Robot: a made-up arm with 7 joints.
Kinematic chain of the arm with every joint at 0, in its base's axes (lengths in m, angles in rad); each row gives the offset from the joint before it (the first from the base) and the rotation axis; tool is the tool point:
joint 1: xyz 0 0 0 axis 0 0.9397 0.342
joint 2: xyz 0 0 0 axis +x
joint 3: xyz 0 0 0 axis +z
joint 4: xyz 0.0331 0 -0.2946 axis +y
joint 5: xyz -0.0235 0 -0.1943 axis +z
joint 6: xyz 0 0 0 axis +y
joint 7: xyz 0 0 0 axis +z
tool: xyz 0 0 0
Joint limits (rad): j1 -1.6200..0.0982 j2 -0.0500..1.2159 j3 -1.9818..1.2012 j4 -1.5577..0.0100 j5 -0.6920..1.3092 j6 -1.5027..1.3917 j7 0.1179..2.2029
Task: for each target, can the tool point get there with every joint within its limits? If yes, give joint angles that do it. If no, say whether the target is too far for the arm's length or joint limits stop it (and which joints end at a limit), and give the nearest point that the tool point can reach.
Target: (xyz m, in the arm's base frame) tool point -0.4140 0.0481 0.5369
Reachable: no: too far | nearest point 0.0849 0.2608 0.2813 | short by 0.600 m
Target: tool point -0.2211 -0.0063 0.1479
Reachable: no: joint limits stop it (at a limit: joint 1, joint 2, joint 4) | nearest point 0.0648 0.2887 0.2586 | short by 0.425 m
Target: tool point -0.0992 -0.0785 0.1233
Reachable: no: joint limits stop it (at a limit: joint 1, joint 2, joint 4) | nearest point 0.2494 -0.2716 0.1356 | short by 0.399 m
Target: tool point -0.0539 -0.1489 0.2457
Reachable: no: joint limits stop it (at a limit: joint 1, joint 2, joint 4) | nearest point 0.2640 -0.2423 0.1611 | short by 0.342 m
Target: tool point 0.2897 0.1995 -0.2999
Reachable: yes | joints -0.2971 0.6211 -0.1755 -0.9484 0.9897 0.3855 1.6225
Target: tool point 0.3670 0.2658 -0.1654
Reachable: yes | joints -0.6890 0.7098 0.2419 -0.6409 0.3157 -0.1931 1.9876
